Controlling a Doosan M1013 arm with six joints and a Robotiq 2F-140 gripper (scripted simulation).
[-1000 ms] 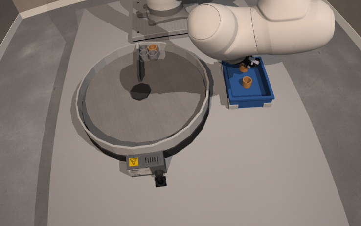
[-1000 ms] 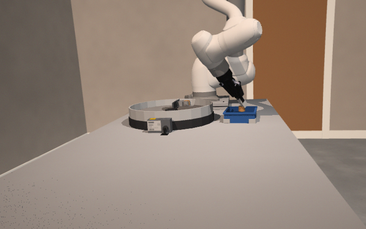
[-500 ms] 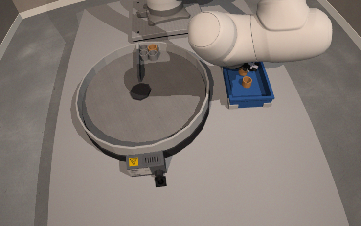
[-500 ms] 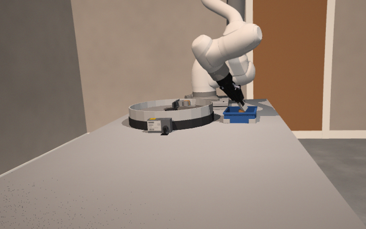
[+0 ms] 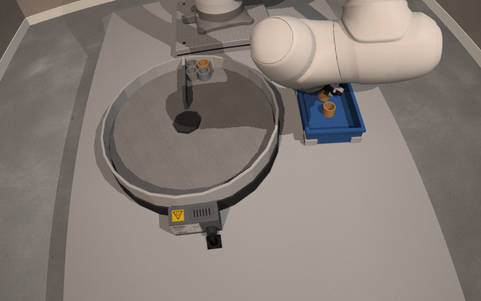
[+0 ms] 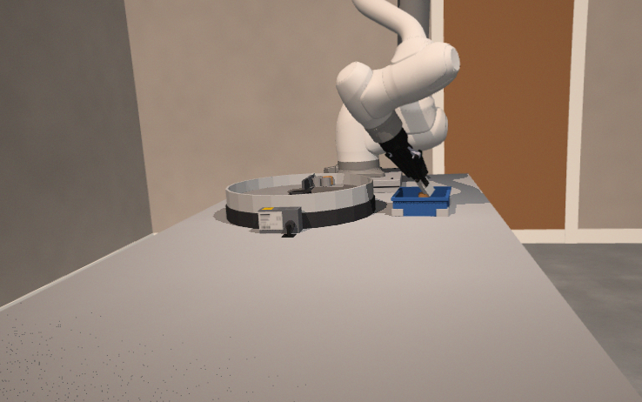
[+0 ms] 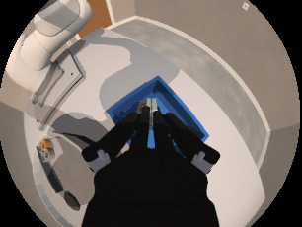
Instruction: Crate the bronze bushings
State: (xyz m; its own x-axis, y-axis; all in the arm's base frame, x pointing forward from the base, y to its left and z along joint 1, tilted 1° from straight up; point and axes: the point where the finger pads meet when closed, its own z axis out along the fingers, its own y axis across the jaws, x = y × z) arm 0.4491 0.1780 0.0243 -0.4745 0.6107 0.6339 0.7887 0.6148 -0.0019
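Right now the blue crate is 30 mm ahead of my hand, 10 mm to the right of it and 40 mm below it.
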